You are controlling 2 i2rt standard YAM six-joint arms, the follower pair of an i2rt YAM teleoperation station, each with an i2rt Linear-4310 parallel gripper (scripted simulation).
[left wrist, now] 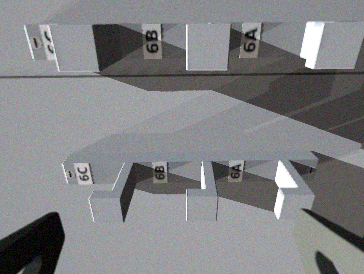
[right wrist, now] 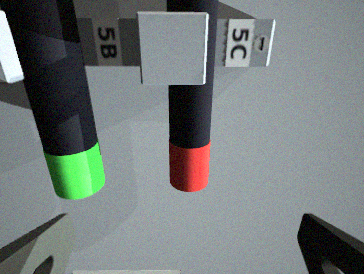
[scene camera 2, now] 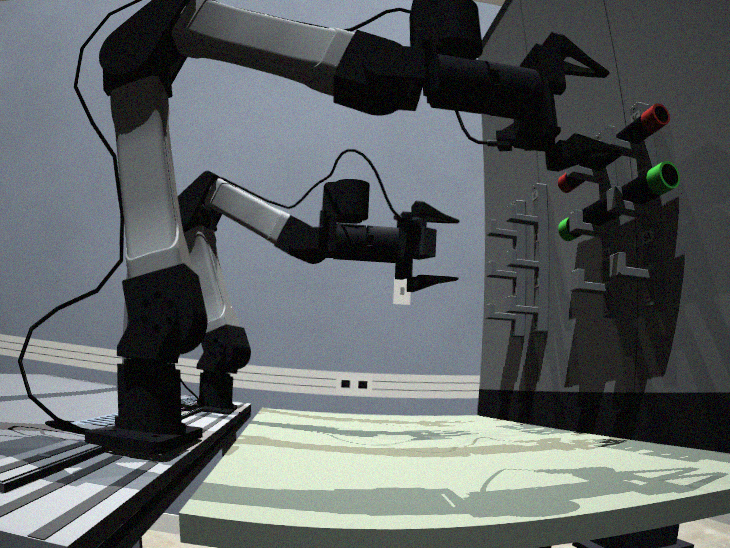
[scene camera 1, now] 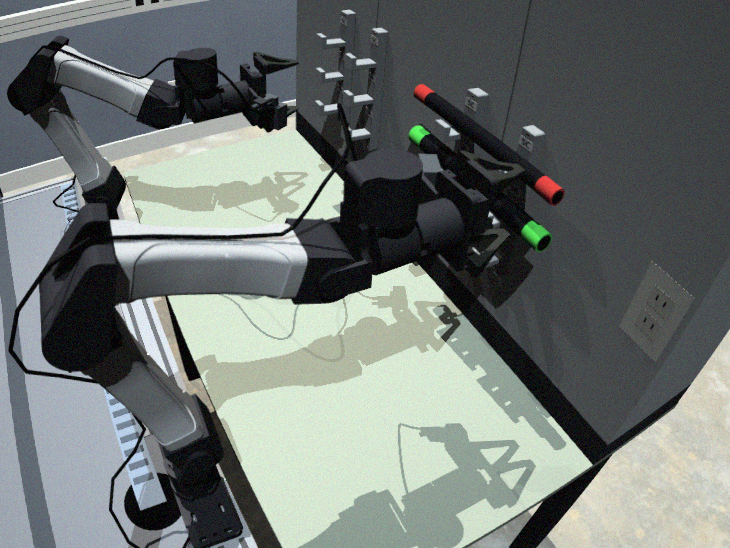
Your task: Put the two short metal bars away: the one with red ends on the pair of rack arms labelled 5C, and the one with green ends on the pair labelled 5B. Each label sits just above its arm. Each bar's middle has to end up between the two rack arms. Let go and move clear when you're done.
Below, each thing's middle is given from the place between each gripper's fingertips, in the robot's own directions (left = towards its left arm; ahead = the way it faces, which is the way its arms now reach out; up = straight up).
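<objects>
Relative to the green-ended bar [scene camera 1: 536,236], my right gripper [scene camera 2: 613,112] is 6 cm short of it, 13 cm to the right of it and 7 cm above it. The red-ended bar [scene camera 1: 551,192] is 7 cm ahead of my right hand and 14 cm to the left of it.
The green-ended bar is 390 mm to the right of my left hand [scene camera 2: 458,250], 110 mm ahead of it and 10 mm below it. The red-ended bar is 390 mm to the right of my left hand, 120 mm ahead of it and 70 mm above it.
</objects>
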